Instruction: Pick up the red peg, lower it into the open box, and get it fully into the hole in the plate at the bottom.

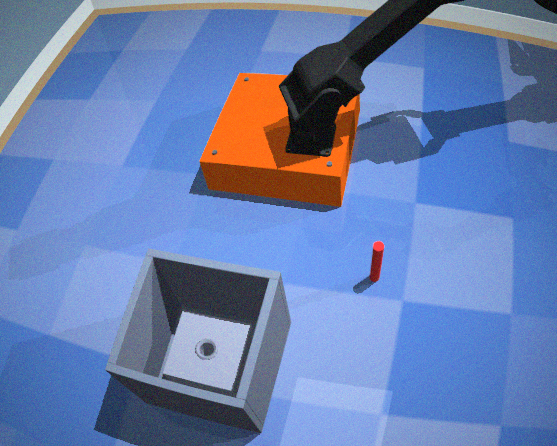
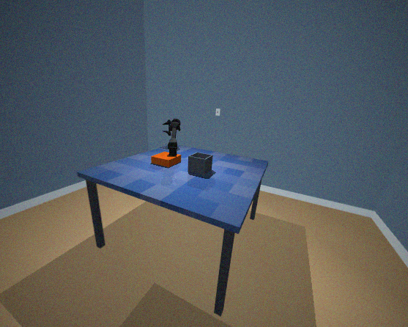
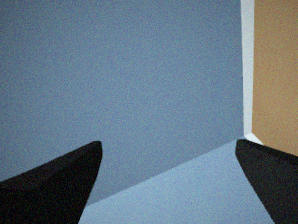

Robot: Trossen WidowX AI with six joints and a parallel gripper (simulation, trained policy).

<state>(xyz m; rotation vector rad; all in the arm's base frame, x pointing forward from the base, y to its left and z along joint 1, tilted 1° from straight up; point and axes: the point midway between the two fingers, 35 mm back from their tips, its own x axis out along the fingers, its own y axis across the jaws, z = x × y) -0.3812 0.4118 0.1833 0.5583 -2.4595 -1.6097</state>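
Right now the red peg is 59 cm ahead of my gripper tip, 28 cm to the right of it and 21 cm below it. The rest, counted from my gripper tip: plate: 75 cm ahead, 46 cm to the right, 21 cm below.
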